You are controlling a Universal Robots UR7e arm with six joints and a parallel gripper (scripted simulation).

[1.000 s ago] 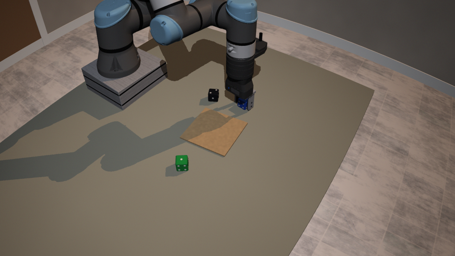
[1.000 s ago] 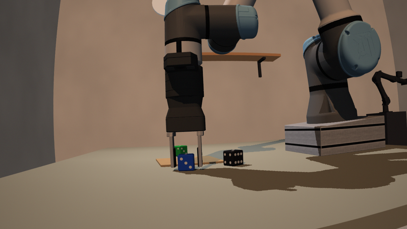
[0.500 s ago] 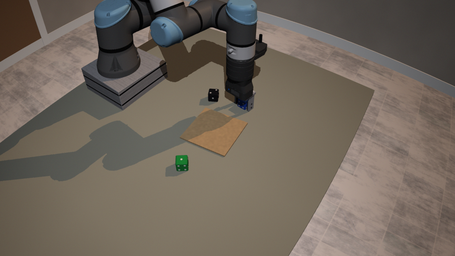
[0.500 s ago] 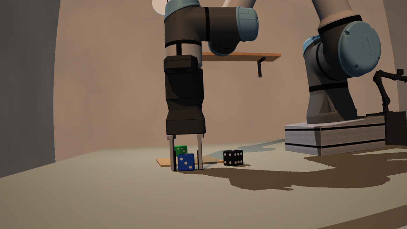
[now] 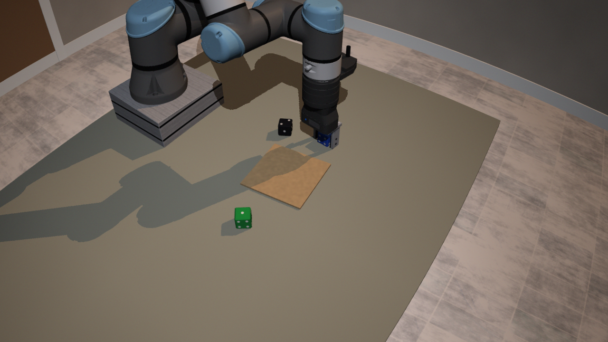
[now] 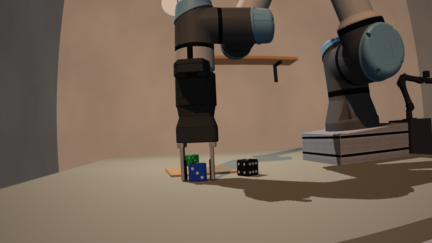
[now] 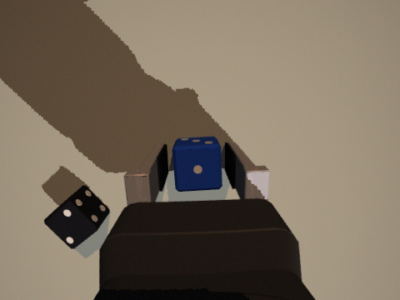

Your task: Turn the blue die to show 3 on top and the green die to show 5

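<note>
Now: the blue die right at my hand. The rest, counted from my hand: green die (10 mm behind, 290 mm to the right); brown mat (10 mm behind, 140 mm to the right, 20 mm below); black die (100 mm behind, 20 mm to the right).
</note>
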